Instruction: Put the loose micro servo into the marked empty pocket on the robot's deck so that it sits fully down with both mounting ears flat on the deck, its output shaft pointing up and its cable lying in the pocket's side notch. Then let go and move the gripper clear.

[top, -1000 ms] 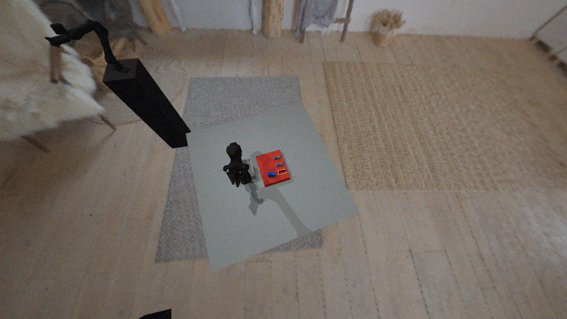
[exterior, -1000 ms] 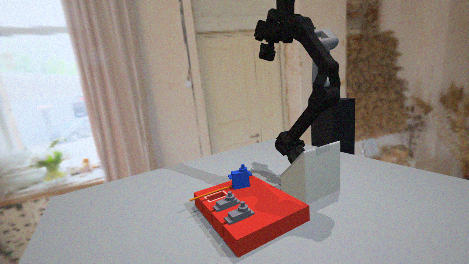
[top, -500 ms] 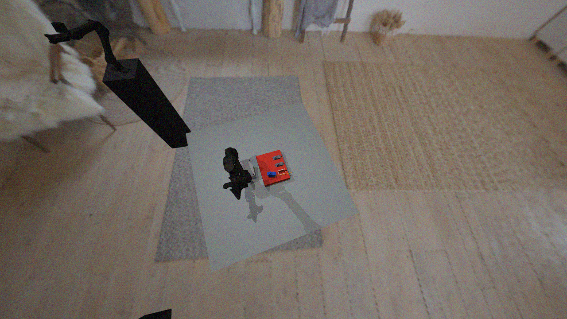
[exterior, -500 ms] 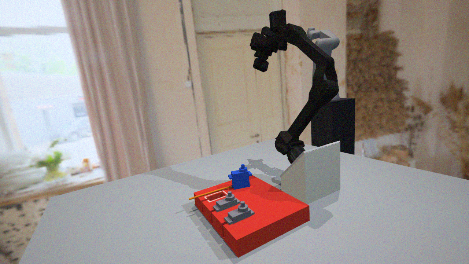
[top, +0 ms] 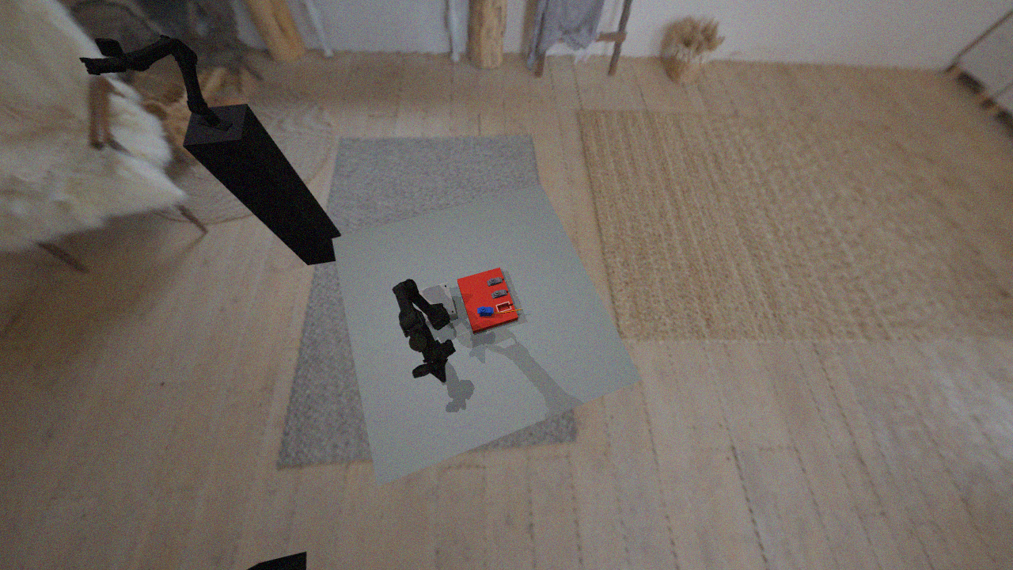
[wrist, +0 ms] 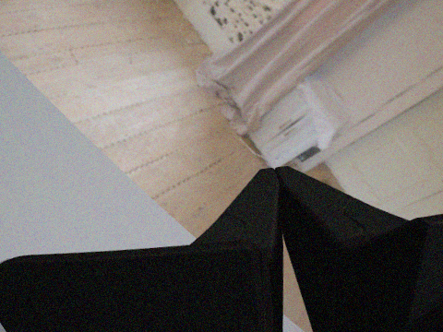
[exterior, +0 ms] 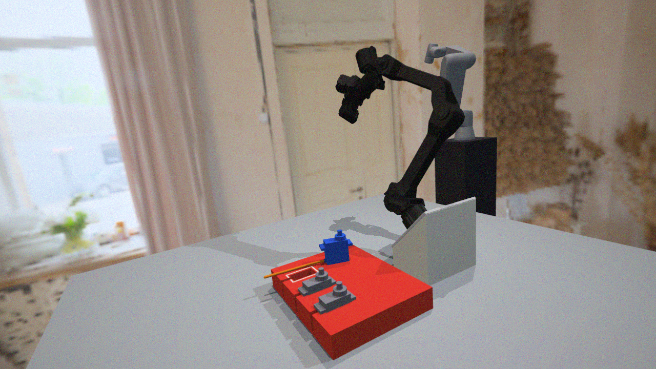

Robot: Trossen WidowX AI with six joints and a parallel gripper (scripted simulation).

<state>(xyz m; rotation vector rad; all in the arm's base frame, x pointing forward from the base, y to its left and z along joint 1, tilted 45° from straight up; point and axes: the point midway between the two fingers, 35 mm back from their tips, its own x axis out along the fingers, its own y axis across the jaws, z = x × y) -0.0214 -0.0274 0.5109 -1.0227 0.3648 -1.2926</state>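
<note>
Right now my gripper tip is 190 mm short of the red deck, 440 mm to the right of it and 400 mm above it.
</note>
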